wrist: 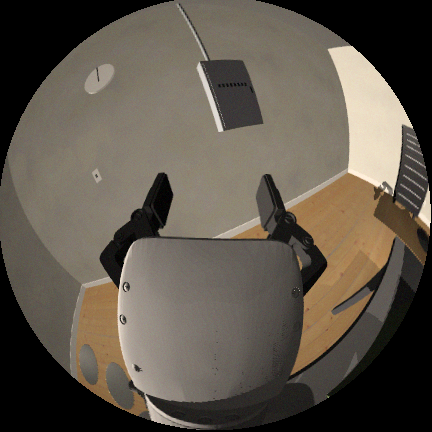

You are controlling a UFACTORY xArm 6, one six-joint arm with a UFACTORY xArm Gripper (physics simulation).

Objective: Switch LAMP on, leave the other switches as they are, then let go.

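My gripper (213, 182) is open in the wrist view, with its two black fingers wide apart and the wall behind the gap. Nothing is between the fingers. No switch marked LAMP can be made out, and no other switches can be told for certain. A grey box (235, 107) with a row of small dark slots hangs on the wall above and beyond the fingertips, apart from them. Its label, if any, cannot be read.
A thin conduit (194, 30) runs up from the box. A round clock (103, 80) and a small outlet plate (97, 175) are on the grey wall at left. A dark striped panel (404, 192) stands at far right. Two grey discs (89, 364) (120, 385) show at lower left.
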